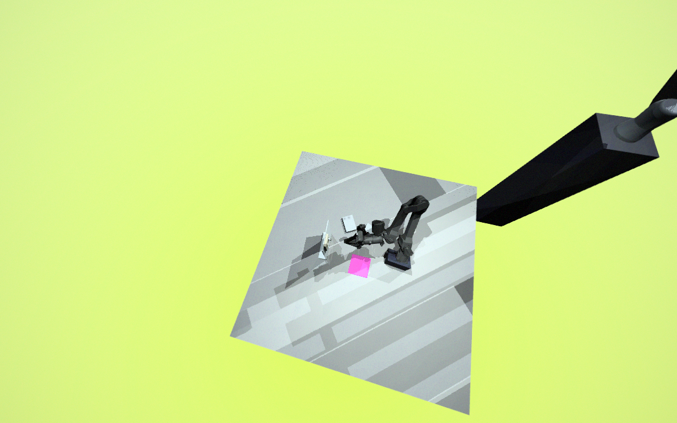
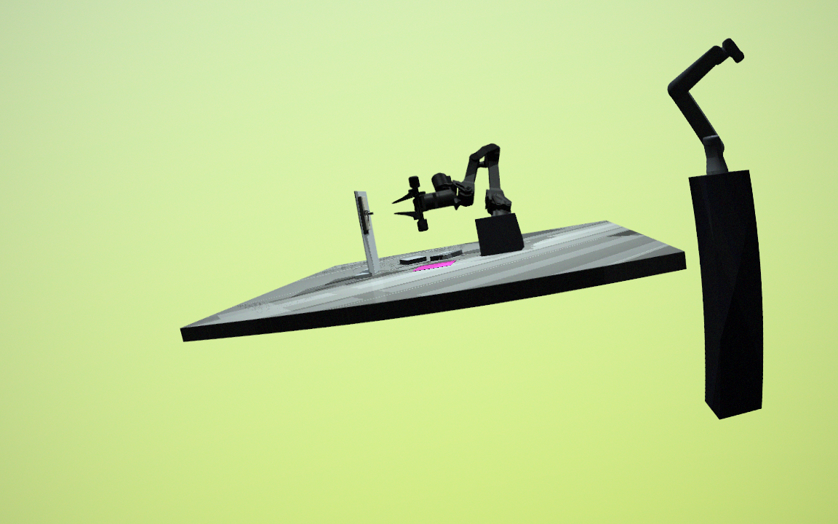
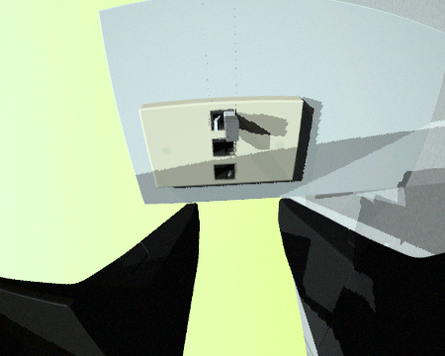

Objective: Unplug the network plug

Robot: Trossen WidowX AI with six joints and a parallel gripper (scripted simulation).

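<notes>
The grey network plug is 90 mm ahead of my gripper tip and 10 mm to the left of it. Round my gripper tip: upright panel: 100 mm ahead, 80 mm below, 20 mm to the left; pink marked square: 200 mm below, 120 mm behind, 80 mm to the left.
</notes>
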